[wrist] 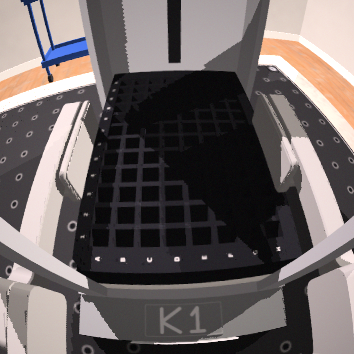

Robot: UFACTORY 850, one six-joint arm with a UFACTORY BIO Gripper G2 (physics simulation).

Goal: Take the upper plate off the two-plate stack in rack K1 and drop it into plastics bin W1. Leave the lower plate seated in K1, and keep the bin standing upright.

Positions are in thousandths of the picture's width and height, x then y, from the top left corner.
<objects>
my gripper: 493, 301
black multi-well plate: 501, 538
</objects>
